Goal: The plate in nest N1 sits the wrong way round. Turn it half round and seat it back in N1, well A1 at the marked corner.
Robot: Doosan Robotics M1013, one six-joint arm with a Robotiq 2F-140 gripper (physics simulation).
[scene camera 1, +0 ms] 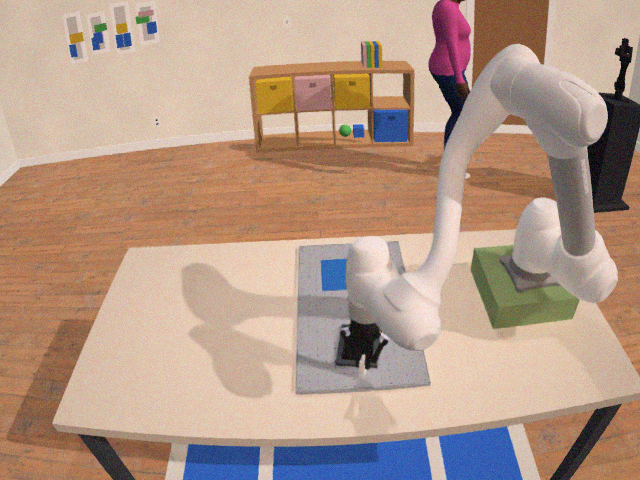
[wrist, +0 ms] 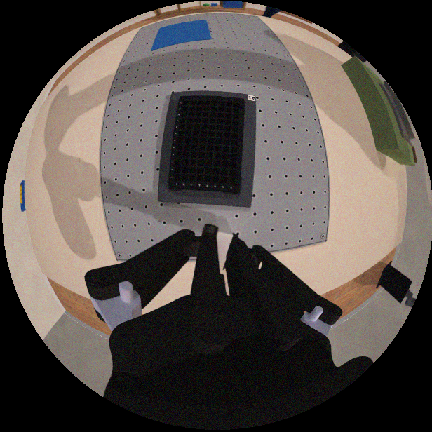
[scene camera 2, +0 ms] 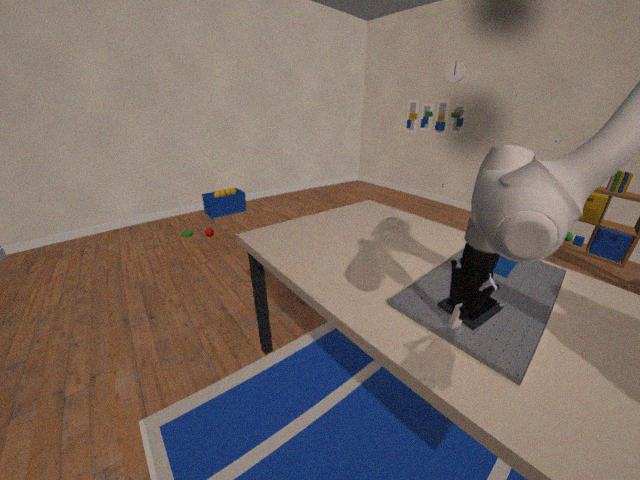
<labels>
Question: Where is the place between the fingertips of my gripper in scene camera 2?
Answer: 454,325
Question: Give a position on a black well plate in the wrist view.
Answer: At 206,151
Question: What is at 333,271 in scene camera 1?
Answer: A flat blue square.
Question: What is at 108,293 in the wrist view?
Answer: My gripper.
</labels>
